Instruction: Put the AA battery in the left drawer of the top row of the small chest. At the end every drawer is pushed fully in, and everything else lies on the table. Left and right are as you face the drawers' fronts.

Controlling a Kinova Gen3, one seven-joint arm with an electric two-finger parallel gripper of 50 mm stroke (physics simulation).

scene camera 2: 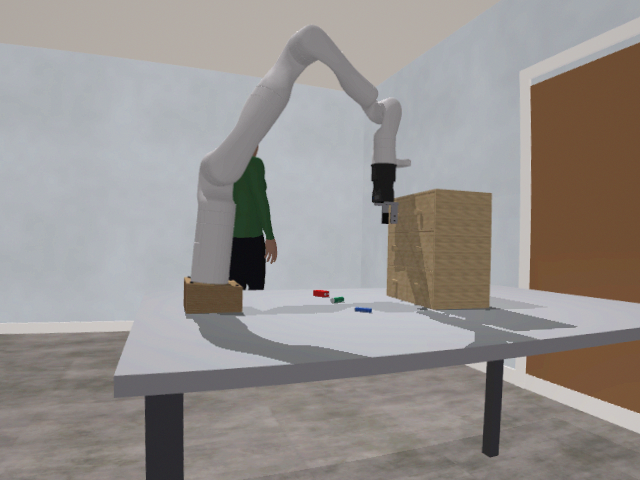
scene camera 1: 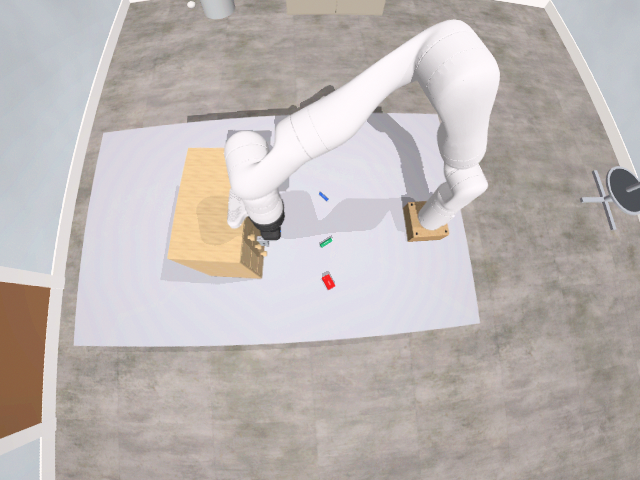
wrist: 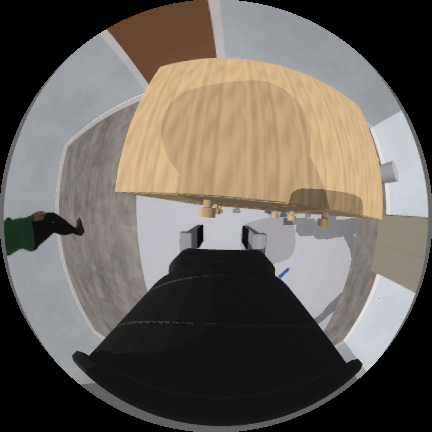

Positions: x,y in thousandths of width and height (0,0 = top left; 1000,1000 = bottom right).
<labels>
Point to a drawer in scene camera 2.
657,586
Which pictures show the small wooden chest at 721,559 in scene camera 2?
Scene camera 2, scene camera 1 and the wrist view: all of them.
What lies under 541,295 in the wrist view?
A small wooden chest.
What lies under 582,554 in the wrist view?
My gripper.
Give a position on a drawer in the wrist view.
478,490
</labels>
